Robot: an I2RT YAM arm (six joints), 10 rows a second.
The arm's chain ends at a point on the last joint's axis. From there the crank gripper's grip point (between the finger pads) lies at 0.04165 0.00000 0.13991 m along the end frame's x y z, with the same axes.
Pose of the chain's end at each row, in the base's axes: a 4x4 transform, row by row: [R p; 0 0 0 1], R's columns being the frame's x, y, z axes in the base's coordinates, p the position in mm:
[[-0.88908 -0.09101 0.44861 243.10], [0.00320 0.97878 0.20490 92.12], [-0.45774 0.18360 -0.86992 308.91], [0 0 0 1]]
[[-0.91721 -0.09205 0.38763 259.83], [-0.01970 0.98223 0.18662 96.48], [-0.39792 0.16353 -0.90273 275.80], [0 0 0 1]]
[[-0.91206 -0.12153 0.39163 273.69], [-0.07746 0.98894 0.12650 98.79], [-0.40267 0.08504 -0.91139 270.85], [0 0 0 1]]
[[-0.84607 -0.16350 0.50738 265.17], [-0.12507 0.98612 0.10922 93.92], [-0.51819 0.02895 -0.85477 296.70], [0 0 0 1]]
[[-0.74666 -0.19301 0.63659 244.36], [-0.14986 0.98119 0.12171 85.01], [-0.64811 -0.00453 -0.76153 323.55], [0 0 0 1]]
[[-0.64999 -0.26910 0.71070 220.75], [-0.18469 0.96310 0.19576 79.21], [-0.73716 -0.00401 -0.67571 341.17], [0 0 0 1]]
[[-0.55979 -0.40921 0.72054 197.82], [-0.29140 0.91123 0.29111 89.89], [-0.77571 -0.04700 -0.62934 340.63], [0 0 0 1]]
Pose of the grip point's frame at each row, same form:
[[-0.88908 -0.09101 0.44861 268.83], [0.00320 0.97878 0.20490 120.92], [-0.45774 0.18360 -0.86992 168.13], [0 0 0 1]]
[[-0.91721 -0.09205 0.38763 275.86], [-0.01970 0.98223 0.18662 121.77], [-0.39792 0.16353 -0.90273 132.93], [0 0 0 1]]
[[-0.91206 -0.12153 0.39163 290.50], [-0.07746 0.98894 0.12650 113.26], [-0.40267 0.08504 -0.91139 126.57], [0 0 0 1]]
[[-0.84607 -0.16350 0.50738 300.92], [-0.12507 0.98612 0.10922 103.99], [-0.51819 0.02895 -0.85477 155.53], [0 0 0 1]]
[[-0.74666 -0.19301 0.63659 302.33], [-0.14986 0.98119 0.12171 95.80], [-0.64811 -0.00453 -0.76153 190.01], [0 0 0 1]]
[[-0.64999 -0.26910 0.71070 293.11], [-0.18469 0.96310 0.19576 98.91], [-0.73716 -0.00401 -0.67571 215.93], [0 0 0 1]]
[[-0.55979 -0.40921 0.72054 275.32], [-0.29140 0.91123 0.29111 118.48], [-0.77571 -0.04700 -0.62934 220.27], [0 0 0 1]]

